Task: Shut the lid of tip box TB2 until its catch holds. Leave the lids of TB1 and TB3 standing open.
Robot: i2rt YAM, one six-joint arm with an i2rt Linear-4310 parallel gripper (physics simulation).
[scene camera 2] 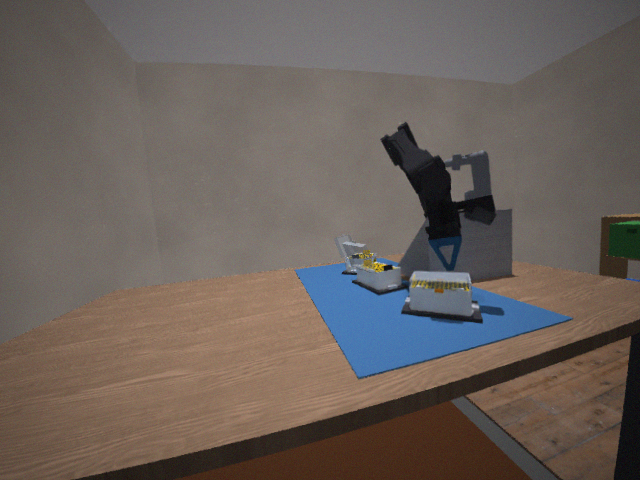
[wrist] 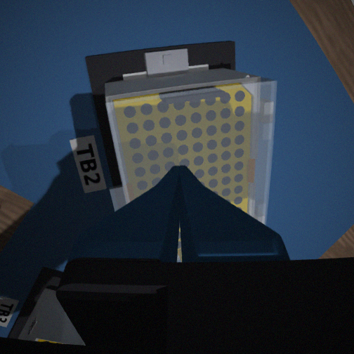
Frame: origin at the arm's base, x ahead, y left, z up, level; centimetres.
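Seen in the pictures: gripper, fingertip midpoint: (scene camera 2: 450, 270).
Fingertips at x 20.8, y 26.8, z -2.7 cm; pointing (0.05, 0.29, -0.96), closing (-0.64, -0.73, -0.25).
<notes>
Pixels of each thing's middle, then the offset from my fingertips to it. "spot": a spot on its surface instead. Level surfaces: height alone.
- Tip box TB2 at the middle of its body: (scene camera 2: 440, 291) dx +1.9, dy -1.1, dz -4.9 cm
- orange catch at the middle of its body: (scene camera 2: 439, 290) dx +5.0, dy +3.1, dz -3.0 cm
- tip box at the middle of its body: (scene camera 2: 380, 274) dx +7.9, dy -22.9, dz -5.5 cm
- farther box at a spot on its surface: (scene camera 2: 354, 263) spot: dx +16.1, dy -23.7, dz -1.1 cm
- blue mat at its surface level: dz -8.8 cm
Tip box TB2 (scene camera 2: 439, 303) (wrist: 240, 150) is the nearest box in the scene view and has a yellow tip rack inside. Its clear lid (scene camera 2: 439, 276) (wrist: 268, 135) lies down over the rack. An orange catch (scene camera 2: 438, 290) (wrist: 251, 171) shows at one side; whether it holds I cannot tell. My gripper (scene camera 2: 450, 268) (wrist: 179, 176) is shut and empty, pointing down, its tips over the lid in the wrist view. Whether they touch it I cannot tell. The fingers hide the lower part of the box in the wrist view.
Another tip box (scene camera 2: 379, 279) with yellow contents stands behind TB2. A farther box (scene camera 2: 354, 263) has its lid (scene camera 2: 343, 246) raised. Part of a neighbouring box (wrist: 47, 320) shows at the wrist view's lower left. The boxes stand on a blue mat (scene camera 2: 356, 341). A grey panel (scene camera 2: 488, 253) stands behind.
</notes>
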